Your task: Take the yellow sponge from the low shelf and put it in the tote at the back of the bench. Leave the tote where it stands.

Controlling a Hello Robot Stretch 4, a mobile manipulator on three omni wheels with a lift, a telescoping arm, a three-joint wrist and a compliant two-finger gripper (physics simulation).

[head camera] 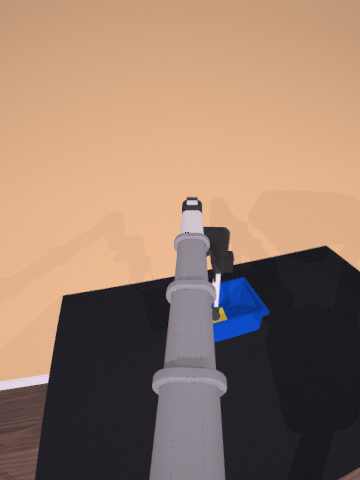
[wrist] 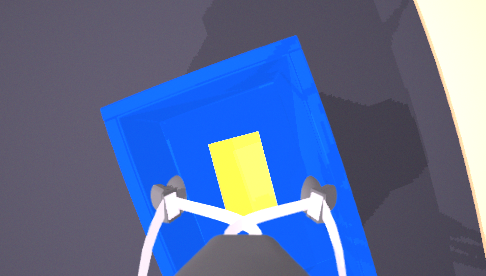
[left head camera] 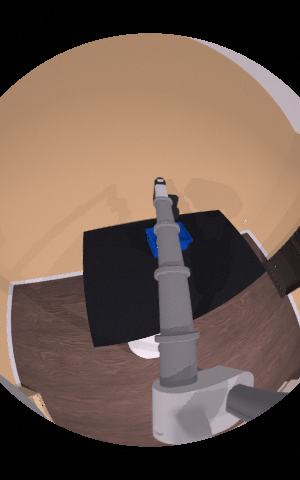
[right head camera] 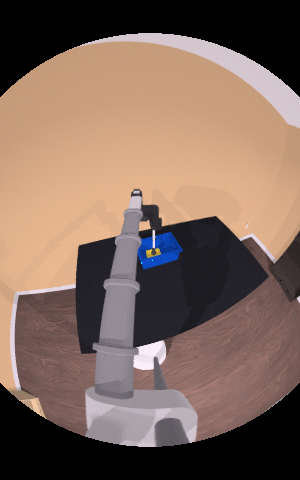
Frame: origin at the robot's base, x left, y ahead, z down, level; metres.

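Seen in the pictures: gripper, fingertip midpoint: (head camera: 214,305) (wrist: 243,191) (right head camera: 153,246); robot's base, link origin: (left head camera: 147,338) (right head camera: 145,349).
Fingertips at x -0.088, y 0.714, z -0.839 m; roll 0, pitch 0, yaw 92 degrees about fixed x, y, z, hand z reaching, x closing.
Note:
Pixels of each thing's middle, then the offset from my fingertips to it. Level surfaces: height alone.
- yellow sponge, body centre: (wrist: 244,175) (head camera: 212,318) (right head camera: 152,253) dz +0.079, dx +0.003, dy +0.000 m
- tote, body centre: (wrist: 249,204) (head camera: 220,312) (right head camera: 156,250) (left head camera: 167,239) dz +0.045, dx -0.026, dy +0.005 m
- black bench, surface height: dz +0.105 m
The yellow sponge (head camera: 222,315) (right head camera: 149,254) (wrist: 243,165) lies inside the blue tote, on its floor. The tote (head camera: 242,326) (left head camera: 184,243) (right head camera: 162,260) (wrist: 200,77) stands upright at the back of the black bench (head camera: 110,360) (left head camera: 120,280) (right head camera: 160,300) (wrist: 75,50). My gripper (head camera: 216,314) (right head camera: 153,251) (wrist: 243,191) is open and points down over the tote. In the wrist view its fingertips stand apart on either side of the sponge, with gaps between. The arm hides the left part of the tote in the head view. The low shelf cannot be made out.
A tan wall (head camera: 150,125) (left head camera: 150,110) (right head camera: 150,115) rises behind the bench. My telescoping arm (head camera: 192,330) (left head camera: 172,295) (right head camera: 119,310) reaches across the bench. A white round object (left head camera: 145,346) (right head camera: 150,356) is on the floor at the front edge. Dark furniture (left head camera: 287,272) (right head camera: 290,275) stands at the right.

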